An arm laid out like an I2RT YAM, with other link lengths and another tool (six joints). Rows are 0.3 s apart.
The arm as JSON. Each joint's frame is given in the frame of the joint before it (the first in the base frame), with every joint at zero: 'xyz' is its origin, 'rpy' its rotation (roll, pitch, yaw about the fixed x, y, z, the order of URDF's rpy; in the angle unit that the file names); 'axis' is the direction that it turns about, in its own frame. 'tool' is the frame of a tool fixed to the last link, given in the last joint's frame.
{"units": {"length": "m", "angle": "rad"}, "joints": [
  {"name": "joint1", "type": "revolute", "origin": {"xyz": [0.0, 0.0, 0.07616], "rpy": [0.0, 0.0, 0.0]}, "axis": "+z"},
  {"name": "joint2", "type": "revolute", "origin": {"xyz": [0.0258, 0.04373, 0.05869], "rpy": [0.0, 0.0, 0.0]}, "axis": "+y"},
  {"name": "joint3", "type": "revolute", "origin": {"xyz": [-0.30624, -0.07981, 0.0], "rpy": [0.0, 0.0, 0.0]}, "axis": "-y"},
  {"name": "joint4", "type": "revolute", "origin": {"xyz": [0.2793, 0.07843, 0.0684], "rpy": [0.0, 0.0, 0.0]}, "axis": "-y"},
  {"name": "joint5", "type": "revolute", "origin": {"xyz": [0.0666, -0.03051, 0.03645], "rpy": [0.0, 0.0, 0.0]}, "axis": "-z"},
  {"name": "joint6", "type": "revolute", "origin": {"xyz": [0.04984, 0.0, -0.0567], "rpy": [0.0, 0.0, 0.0]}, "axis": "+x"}
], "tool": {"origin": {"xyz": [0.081, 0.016, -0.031], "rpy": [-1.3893, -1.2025, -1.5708]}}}
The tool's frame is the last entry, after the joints.
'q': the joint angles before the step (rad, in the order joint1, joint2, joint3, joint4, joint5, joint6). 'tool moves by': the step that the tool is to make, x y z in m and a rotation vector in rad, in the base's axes. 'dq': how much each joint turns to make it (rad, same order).
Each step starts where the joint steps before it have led.
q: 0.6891 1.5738 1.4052 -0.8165 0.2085 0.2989
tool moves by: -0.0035 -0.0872 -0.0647 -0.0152 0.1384 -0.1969
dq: -0.2239 -0.0914 -0.2867 0.0697 -0.0676 0.0083
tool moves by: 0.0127 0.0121 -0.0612 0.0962 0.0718 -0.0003
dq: -0.0324 0.1181 -0.1073 0.2006 -0.1201 0.0221
